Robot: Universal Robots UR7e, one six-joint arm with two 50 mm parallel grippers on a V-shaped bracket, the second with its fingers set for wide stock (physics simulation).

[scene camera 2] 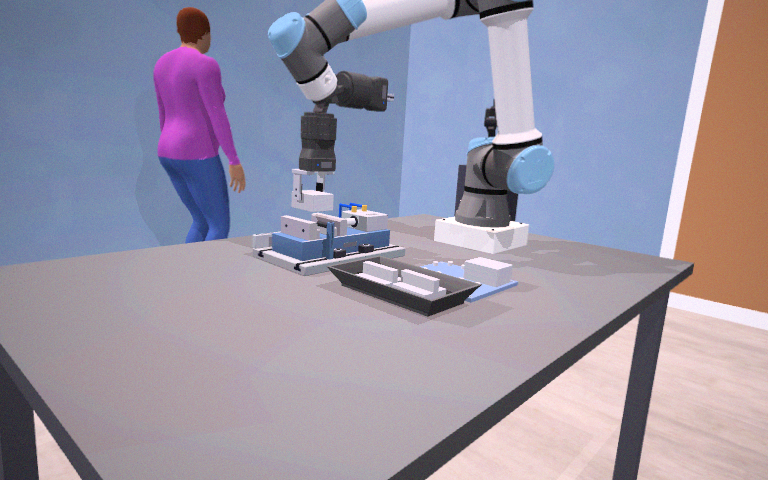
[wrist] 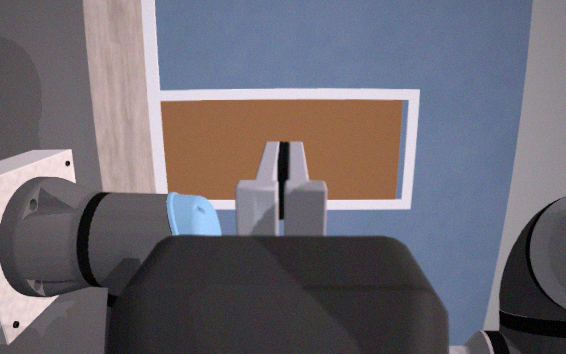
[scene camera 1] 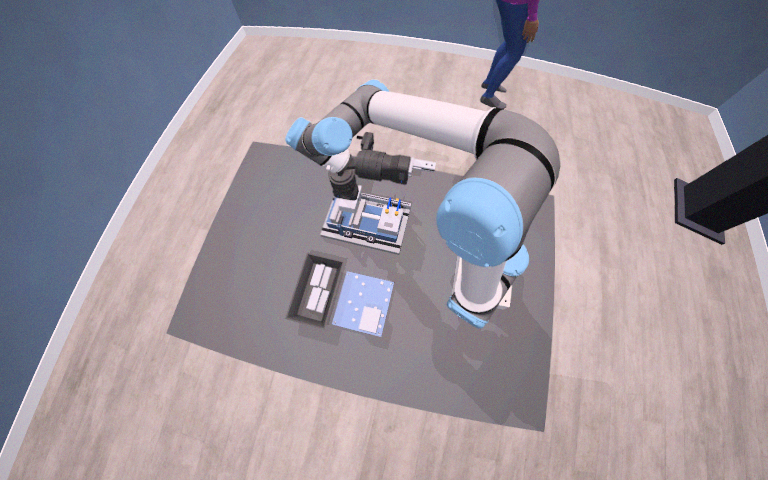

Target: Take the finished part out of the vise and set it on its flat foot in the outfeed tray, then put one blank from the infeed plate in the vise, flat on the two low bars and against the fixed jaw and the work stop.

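Frame: origin at the arm's base, x left, y back, z up, level; centimetres.
Seen in the pictures: hand, its tool point: [scene camera 2: 386,97] [wrist: 283,177] [scene camera 1: 428,166]; arm's base, origin of its link: [scene camera 2: 482,222] [wrist: 41,235].
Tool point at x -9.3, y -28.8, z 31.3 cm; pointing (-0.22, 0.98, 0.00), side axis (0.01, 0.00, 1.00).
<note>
Offsets run from my tool point to a thing's middle. "spot": to the spot under its first point.
My gripper [scene camera 1: 346,199] [scene camera 2: 309,195], the one pointing down, is shut on a white blank {dx +6.3, dy -22.9, dz -24.2 cm} [scene camera 2: 317,201] and holds it level above the vise {dx +6.6, dy -17.7, dz -32.4 cm} [scene camera 2: 300,247] [scene camera 1: 372,227], clear of the jaws. The fixed jaw [scene camera 2: 294,226] and moving jaw [scene camera 2: 334,224] stand apart; the low bars between them are hidden in scene camera 2. A blue upright work stop {spot: dx +15.8, dy -23.6, dz -31.2 cm} [scene camera 2: 330,240] stands at the near side. The outfeed tray {spot: dx +39.5, dy -27.0, dz -34.1 cm} [scene camera 1: 299,288] [scene camera 2: 385,291] holds two white parts, walls upright. Another blank {dx +38.6, dy -0.5, dz -34.7 cm} [scene camera 1: 370,319] [scene camera 2: 487,271] lies on the blue infeed plate {dx +34.2, dy -5.2, dz -36.9 cm} [scene camera 1: 370,288] [scene camera 2: 489,292].
The second gripper's narrow fingers [scene camera 1: 423,165] [scene camera 2: 390,97] [wrist: 283,145] point sideways, close together. An actuator block {dx +5.4, dy -8.3, dz -29.5 cm} [scene camera 1: 389,220] [scene camera 2: 365,219] with blue hoses sits at the vise's right end. The arm's white base [scene camera 2: 481,233] stands behind the infeed plate. A person [scene camera 1: 509,45] [scene camera 2: 192,113] stands beyond the table.
</note>
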